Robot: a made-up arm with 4 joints.
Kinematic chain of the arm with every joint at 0, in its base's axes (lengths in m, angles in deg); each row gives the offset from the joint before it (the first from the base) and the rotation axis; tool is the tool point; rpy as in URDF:
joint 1: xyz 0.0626 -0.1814 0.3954 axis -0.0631 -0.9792 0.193
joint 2: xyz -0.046 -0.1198 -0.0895 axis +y
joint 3: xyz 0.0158 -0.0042 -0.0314 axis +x
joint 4: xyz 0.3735 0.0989 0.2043 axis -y
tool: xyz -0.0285 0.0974 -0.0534 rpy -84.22 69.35 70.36
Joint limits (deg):
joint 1: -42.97..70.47
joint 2: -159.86..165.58
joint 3: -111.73..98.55
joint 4: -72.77..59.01
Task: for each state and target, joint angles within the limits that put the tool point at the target. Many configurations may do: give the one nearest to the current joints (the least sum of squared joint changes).
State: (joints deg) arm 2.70 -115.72 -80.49 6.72
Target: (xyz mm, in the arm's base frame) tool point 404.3 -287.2 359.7
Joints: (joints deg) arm -42.97 -79.17 -111.56 -4.15
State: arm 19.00 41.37 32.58 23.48
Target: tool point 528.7 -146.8 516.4
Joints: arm 59.24 57.75 34.54 53.24
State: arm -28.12 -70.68 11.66 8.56
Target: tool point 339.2 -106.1 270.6
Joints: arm -42.97 -25.02 -24.88 6.23
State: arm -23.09 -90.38 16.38 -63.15
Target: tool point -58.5 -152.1 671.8
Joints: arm 9.76 -63.61 11.82 -47.21
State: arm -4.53 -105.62 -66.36 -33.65
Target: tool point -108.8 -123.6 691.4
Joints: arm -1.00 -140.35 -84.49 -19.47
